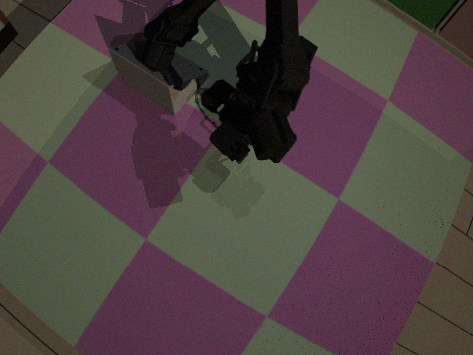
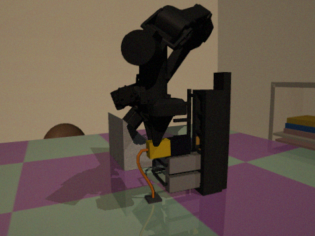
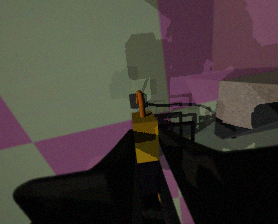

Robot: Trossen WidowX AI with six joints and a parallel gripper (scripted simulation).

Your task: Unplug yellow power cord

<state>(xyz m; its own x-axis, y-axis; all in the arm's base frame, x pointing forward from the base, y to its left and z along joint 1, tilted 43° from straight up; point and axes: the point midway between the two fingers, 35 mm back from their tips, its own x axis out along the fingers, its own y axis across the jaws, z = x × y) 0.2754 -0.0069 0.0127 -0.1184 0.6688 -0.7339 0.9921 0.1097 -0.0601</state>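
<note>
Right now my gripper tip is 30 mm to the right of the yellow plug. The rest, counted from my gripper tip: dark block 120 mm below.
</note>
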